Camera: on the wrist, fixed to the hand. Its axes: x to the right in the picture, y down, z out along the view.
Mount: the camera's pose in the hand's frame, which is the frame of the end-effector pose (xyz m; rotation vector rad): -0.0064 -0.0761 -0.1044 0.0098 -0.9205 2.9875
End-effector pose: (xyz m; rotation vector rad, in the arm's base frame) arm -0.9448 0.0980 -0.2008 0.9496 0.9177 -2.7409
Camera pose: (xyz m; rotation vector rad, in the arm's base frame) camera -0.9053 0.2191 -0.2233 0.0520 -0.6371 -0.1065
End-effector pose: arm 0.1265 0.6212 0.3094 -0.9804 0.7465 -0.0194
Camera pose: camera 0.0845 0.5018 0.3359 0.9671 0.5897 2.6718
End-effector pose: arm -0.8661 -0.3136 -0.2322 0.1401 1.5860 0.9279
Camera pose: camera -0.9255 -0.4181 -0.2801 -2.1951 0.6492 -1.5879
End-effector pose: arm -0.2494 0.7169 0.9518 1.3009 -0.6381 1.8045
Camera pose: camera -0.2405 0.8375 0.9060 0.0563 1.3304 -0.5211
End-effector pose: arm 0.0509 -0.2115 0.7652 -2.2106 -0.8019 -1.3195
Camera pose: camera -0.0692 -0.2230 0.8120 -1.0833 1.7800 1.1355
